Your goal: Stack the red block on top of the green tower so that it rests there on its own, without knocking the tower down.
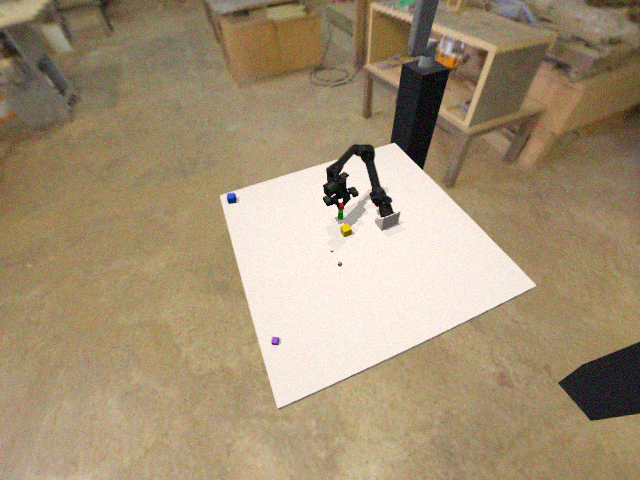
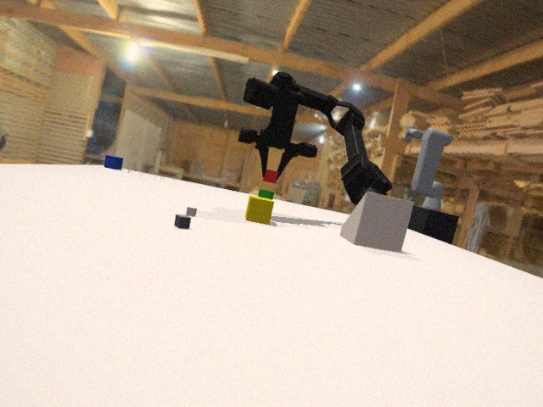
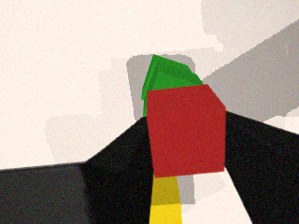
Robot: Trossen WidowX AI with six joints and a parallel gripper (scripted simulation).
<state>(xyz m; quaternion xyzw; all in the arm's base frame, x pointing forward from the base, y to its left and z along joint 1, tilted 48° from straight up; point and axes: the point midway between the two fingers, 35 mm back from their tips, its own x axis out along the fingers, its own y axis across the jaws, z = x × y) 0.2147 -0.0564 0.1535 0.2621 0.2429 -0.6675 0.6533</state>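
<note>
Now: the yellow block 11 cm to the left of my gripper tip, 6 cm below it and 3 cm ahead of it. Also, from my gripper tip: red block 1 cm above; then purple block 58 cm ahead, 51 cm to the left, 7 cm below; then blue block 54 cm ahead, 45 cm to the right, 6 cm below.
</note>
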